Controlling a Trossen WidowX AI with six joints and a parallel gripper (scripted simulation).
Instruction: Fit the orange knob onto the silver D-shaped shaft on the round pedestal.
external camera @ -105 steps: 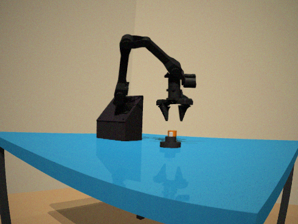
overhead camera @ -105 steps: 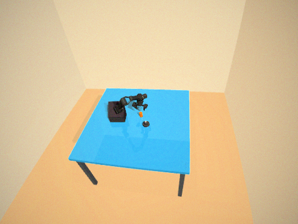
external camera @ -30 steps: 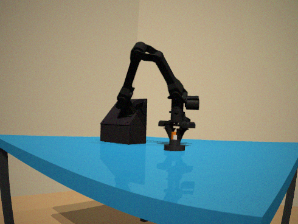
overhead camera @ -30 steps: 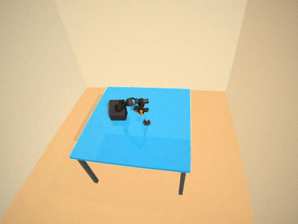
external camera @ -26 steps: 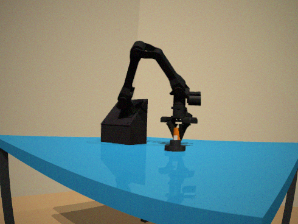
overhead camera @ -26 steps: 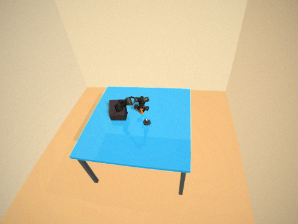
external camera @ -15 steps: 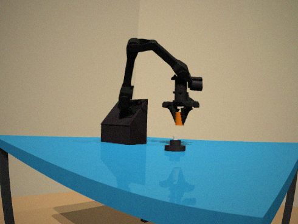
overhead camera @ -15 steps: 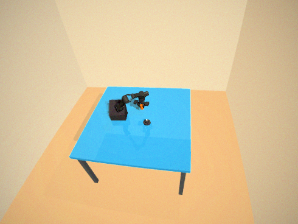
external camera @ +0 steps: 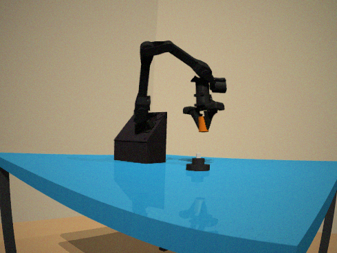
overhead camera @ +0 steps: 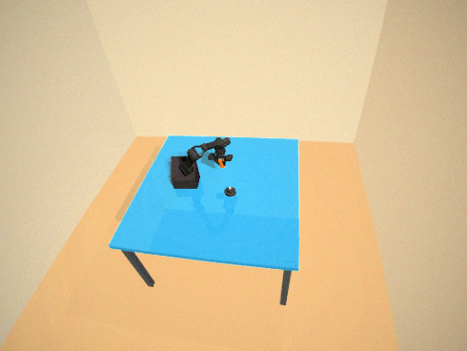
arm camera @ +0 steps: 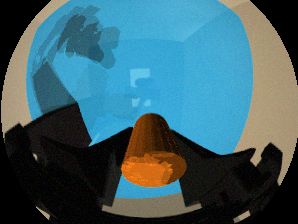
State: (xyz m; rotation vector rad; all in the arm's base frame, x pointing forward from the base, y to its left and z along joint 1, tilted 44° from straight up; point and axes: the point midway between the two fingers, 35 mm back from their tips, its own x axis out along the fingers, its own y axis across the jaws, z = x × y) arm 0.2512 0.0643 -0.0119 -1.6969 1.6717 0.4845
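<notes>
My gripper tip is 3 cm below the orange knob. Also, from my gripper tip: round pedestal: 7 cm ahead, 15 cm to the right, 12 cm below.
</notes>
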